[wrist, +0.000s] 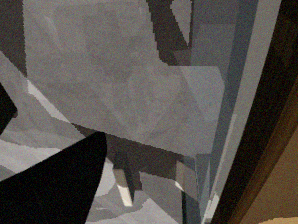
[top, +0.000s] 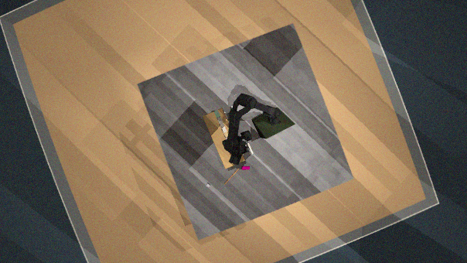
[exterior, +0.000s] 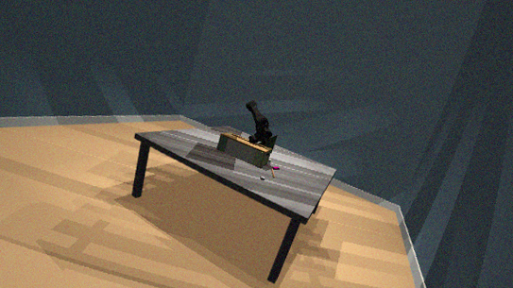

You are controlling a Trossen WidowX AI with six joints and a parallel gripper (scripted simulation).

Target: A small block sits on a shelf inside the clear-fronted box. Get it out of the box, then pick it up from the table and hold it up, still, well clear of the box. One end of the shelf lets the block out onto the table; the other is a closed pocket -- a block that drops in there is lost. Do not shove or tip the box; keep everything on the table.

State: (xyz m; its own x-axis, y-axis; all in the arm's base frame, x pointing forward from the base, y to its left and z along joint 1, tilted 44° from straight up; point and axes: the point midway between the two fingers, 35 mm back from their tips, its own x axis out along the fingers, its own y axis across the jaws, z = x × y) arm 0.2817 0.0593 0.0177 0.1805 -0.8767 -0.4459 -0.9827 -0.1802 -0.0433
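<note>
The long box lies 40 mm ahead of my gripper tip, 20 mm below it and 10 mm to the right of it.
</note>
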